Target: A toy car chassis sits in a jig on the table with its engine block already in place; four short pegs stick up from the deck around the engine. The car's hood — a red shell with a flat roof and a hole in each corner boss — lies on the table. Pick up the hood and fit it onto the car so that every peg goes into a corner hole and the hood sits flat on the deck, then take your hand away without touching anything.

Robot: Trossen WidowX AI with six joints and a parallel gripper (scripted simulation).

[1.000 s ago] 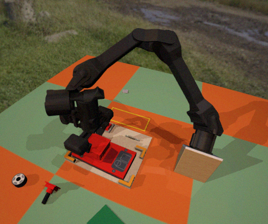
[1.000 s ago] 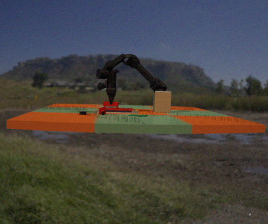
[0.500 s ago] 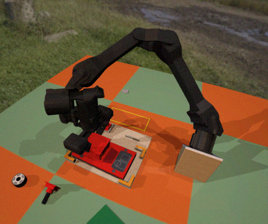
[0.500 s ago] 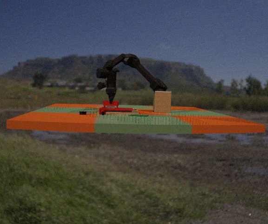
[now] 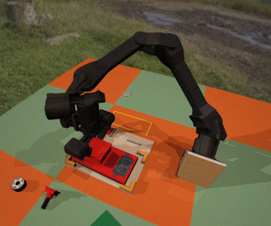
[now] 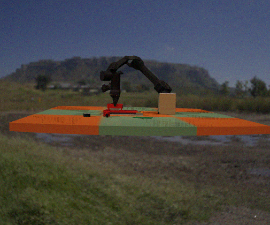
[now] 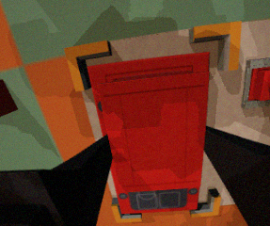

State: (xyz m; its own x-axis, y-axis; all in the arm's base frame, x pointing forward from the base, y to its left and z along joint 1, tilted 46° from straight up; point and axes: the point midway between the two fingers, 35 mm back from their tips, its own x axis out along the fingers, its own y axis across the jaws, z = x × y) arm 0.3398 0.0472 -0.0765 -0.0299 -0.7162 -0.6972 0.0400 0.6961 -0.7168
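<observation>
The grey engine block is 3 cm below my gripper tip. From my gripper tip the other things lie so: white wheel (16 cm ahead, 20 cm to the left, 4 cm below); red hood (right at my gripper tip).
</observation>
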